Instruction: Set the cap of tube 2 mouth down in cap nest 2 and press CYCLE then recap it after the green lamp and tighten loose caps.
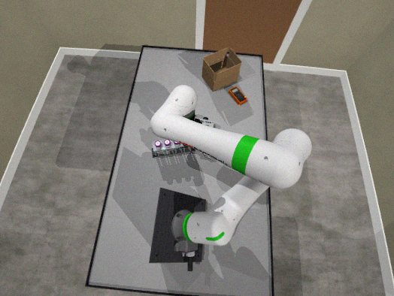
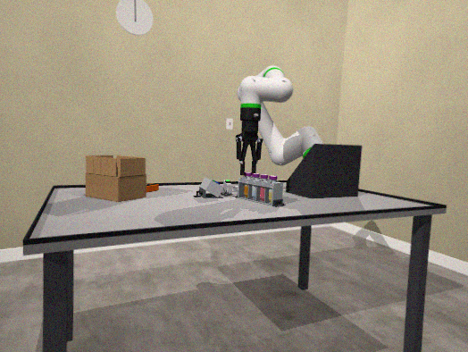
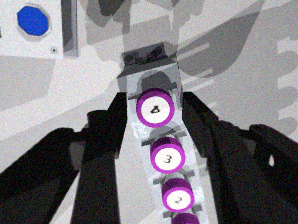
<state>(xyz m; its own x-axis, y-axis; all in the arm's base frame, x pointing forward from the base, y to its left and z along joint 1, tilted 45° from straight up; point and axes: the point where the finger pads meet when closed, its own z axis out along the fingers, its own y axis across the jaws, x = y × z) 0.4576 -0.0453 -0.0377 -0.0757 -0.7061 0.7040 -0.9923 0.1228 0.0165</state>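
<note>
My gripper is now 3 cm above the cap 4. From my hand the other things lie so: cap 1: 3 cm behind, 15 cm to the left, 3 cm below; cap 3: 1 cm behind, 5 cm to the left, 3 cm below; purple cap marked 2: 2 cm behind, 10 cm to the left, 3 cm below.
</note>
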